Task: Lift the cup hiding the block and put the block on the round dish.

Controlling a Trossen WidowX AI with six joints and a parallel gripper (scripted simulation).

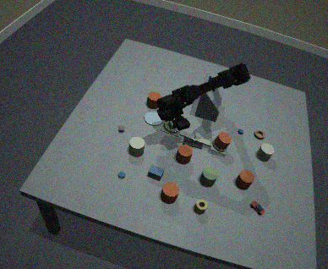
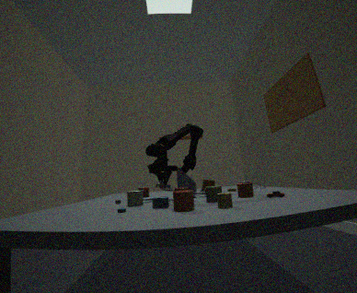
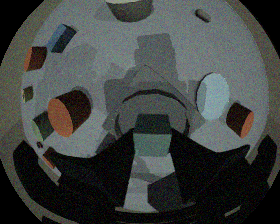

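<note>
My gripper tip is 11 cm to the left of the pale blue round dish, 9 cm past it and 8 cm above it. From my gripper tip the other things lie so: blue box 25 cm ahead, 6 cm below; then greenish block 1 cm above.
</note>
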